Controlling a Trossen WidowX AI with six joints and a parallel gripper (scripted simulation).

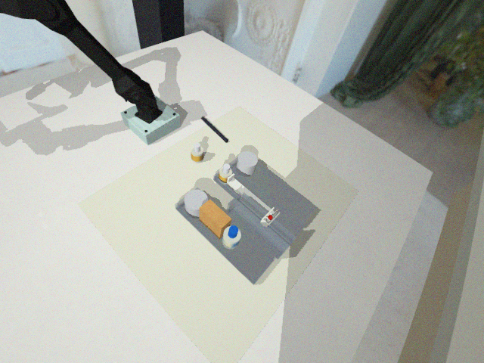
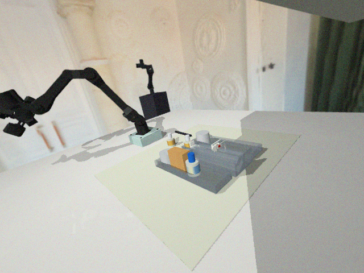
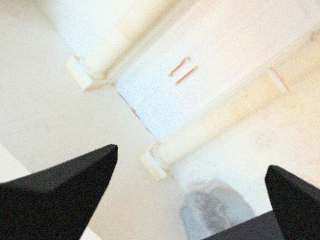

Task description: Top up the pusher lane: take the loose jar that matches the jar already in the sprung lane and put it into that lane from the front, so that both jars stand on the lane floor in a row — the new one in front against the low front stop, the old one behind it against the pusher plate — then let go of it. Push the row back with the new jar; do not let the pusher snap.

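Right now my gripper tip is 600 mm short of the thin dark rod, 480 mm to the right of it and 240 mm above it. The rest, counted from my gripper tip: blue-capped jar 860 mm ahead, 210 mm below, 170 mm to the left; then orange-brown box 800 mm ahead, 210 mm below, 180 mm to the left; then white pusher plate 840 mm ahead, 270 mm to the left, 200 mm below.
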